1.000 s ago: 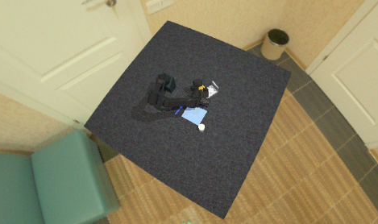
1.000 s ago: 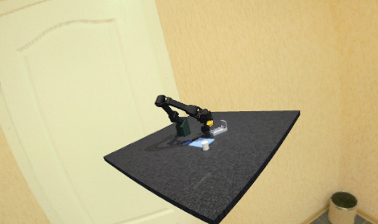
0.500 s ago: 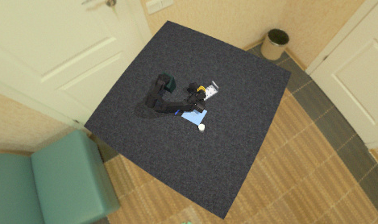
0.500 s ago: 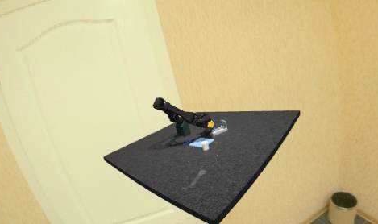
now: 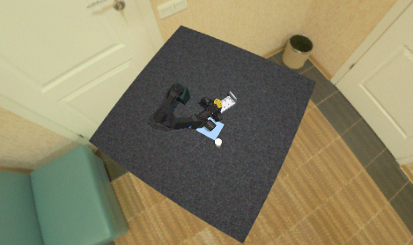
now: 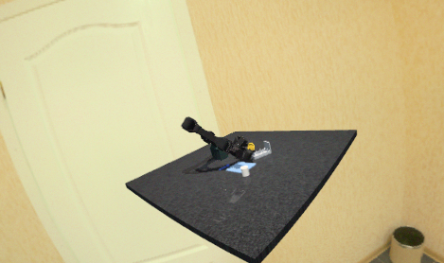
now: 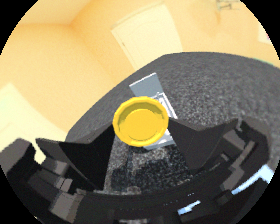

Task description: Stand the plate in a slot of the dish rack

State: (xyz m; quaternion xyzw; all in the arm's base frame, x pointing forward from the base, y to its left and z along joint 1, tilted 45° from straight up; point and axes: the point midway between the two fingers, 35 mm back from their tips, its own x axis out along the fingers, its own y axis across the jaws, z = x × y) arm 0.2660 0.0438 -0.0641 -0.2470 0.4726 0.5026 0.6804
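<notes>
Now: gripper tip 30 mm short of the grey dish rack, 40 mm to the right of it and 50 mm above it. Round my gripper tip: light blue mat: 50 mm ahead, 160 mm to the right, 70 mm below; then white cup: 160 mm ahead, 220 mm to the right, 40 mm below; then yellow plate: 10 mm to the right.
</notes>
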